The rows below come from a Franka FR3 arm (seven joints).
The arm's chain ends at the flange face. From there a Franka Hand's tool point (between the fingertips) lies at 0.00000 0.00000 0.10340 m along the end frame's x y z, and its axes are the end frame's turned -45 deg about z.
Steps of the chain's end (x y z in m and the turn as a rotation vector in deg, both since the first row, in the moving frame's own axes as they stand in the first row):
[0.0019 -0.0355 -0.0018 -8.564 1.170 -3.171]
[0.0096 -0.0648 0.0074 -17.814 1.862 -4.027]
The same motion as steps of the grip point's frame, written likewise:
[0.0174 -0.0111 -0.0030 -6.883 -5.228 -3.171]
[0.0335 -0.0136 0.0024 -13.913 -11.280 -4.027]

